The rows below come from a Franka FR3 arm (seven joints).
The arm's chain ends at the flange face. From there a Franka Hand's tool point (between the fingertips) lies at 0.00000 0.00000 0.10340 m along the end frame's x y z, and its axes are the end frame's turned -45 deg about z.
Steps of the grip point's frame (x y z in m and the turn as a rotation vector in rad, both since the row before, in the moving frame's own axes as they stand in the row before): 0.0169, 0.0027, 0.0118, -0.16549, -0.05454, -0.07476; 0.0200, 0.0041, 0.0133, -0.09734, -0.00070, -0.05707
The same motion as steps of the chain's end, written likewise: 0.0052, -0.0257, 0.0134, -0.15558, 0.07845, -0.07476; 0.0098, -0.0182, 0.0138, -0.06932, 0.06833, -0.05707
